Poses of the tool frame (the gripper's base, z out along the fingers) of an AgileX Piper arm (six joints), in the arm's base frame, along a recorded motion.
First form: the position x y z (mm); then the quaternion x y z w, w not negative.
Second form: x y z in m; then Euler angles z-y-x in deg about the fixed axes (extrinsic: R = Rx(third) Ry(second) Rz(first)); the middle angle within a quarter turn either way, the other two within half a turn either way. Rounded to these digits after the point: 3 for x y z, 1 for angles.
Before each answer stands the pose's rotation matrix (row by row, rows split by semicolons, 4 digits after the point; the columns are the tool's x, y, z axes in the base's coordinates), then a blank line. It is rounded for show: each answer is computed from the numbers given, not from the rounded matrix.
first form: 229 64 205 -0.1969 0.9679 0.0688 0.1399
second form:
-0.8833 -0.4004 0.2437; -0.3619 0.9130 0.1883; -0.2979 0.0781 -0.9514

0.229 0.064 0.205 155.6 14.1 -168.8
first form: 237 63 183 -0.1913 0.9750 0.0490 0.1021
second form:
-0.9060 -0.3830 0.1803; -0.3630 0.9220 0.1346; -0.2178 0.0565 -0.9744

0.237 0.063 0.183 157.1 10.4 -172.1
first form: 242 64 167 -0.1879 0.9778 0.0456 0.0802
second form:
-0.9165 -0.3748 0.1397; -0.3602 0.9252 0.1193; -0.1740 0.0590 -0.9830

0.242 0.064 0.167 157.8 8.0 -173.1
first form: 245 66 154 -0.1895 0.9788 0.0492 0.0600
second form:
-0.9210 -0.3769 0.0988; -0.3651 0.9233 0.1191; -0.1361 0.0736 -0.9880

0.245 0.066 0.154 157.7 5.7 -173.1
